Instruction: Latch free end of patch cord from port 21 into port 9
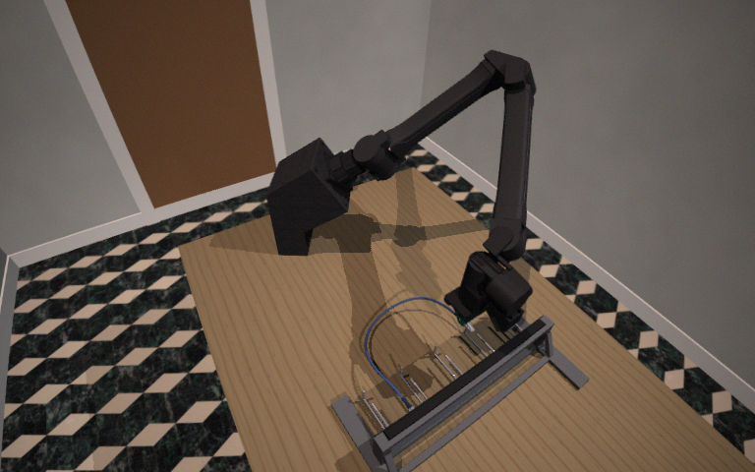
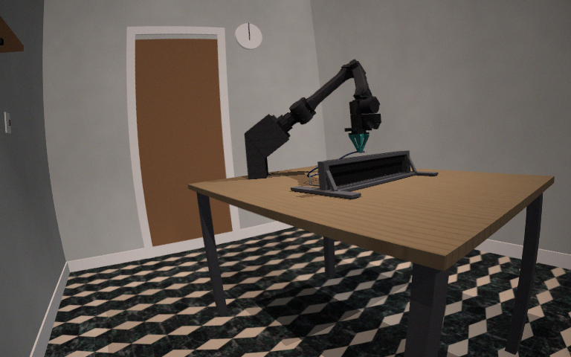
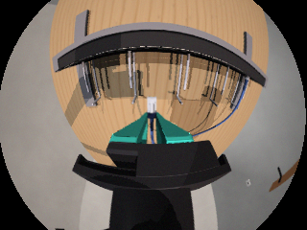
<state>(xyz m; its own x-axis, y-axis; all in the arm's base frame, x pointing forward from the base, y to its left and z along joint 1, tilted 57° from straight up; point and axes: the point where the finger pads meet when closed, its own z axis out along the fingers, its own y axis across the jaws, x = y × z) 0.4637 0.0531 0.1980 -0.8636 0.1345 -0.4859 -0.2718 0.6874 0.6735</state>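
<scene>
The plug lies 20 mm ahead of my hand and 10 mm to the left of it.
</scene>
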